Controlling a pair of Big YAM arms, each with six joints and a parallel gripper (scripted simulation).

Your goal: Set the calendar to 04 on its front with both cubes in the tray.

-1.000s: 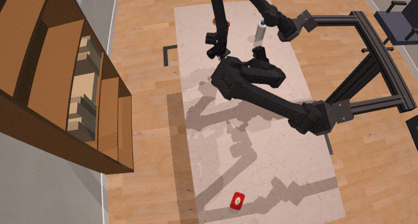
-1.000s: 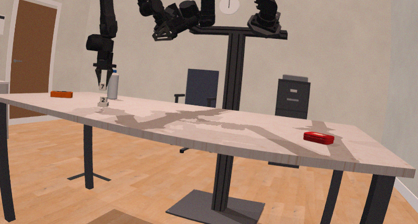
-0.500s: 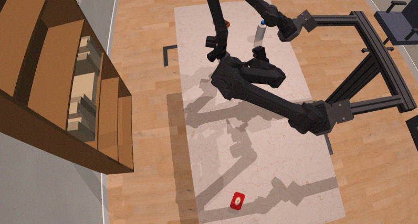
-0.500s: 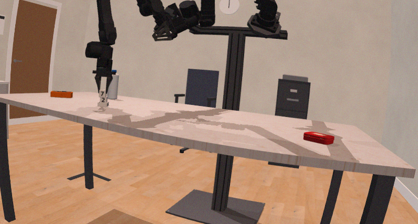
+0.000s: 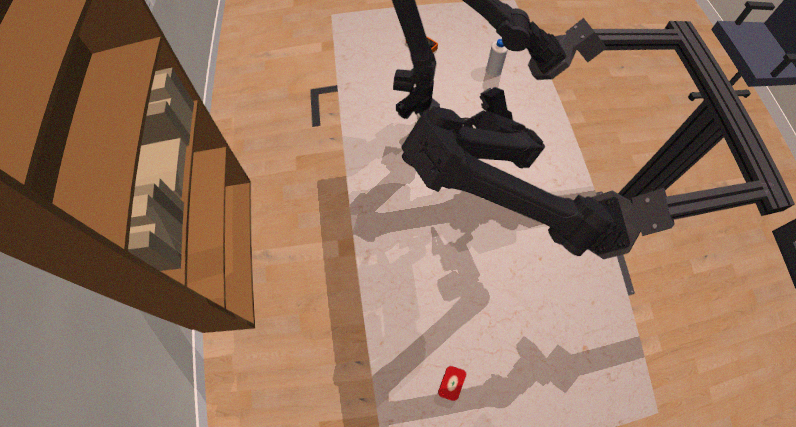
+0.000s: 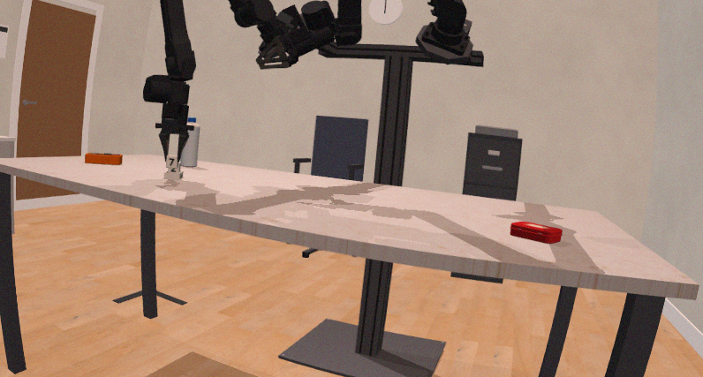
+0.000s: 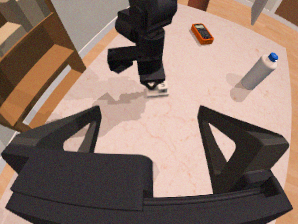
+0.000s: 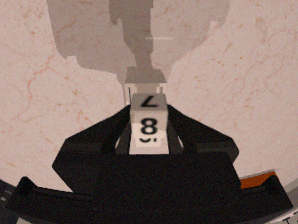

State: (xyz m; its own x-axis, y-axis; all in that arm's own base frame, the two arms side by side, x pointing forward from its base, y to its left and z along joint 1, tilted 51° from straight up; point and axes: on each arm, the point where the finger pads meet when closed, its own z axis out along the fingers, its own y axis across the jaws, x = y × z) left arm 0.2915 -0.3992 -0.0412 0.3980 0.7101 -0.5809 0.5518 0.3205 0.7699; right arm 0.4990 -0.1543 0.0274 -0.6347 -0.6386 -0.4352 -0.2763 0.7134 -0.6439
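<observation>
My right hand is 20 mm past the white calendar tray, 10 mm to the left of it and 40 mm above it. Round my right hand: red tin 30 mm ahead, 890 mm to the left, 40 mm below; then white bottle 330 mm behind, 240 mm to the right, 30 mm above; then white cube 30 mm behind, 20 mm to the right, 30 mm below.
</observation>
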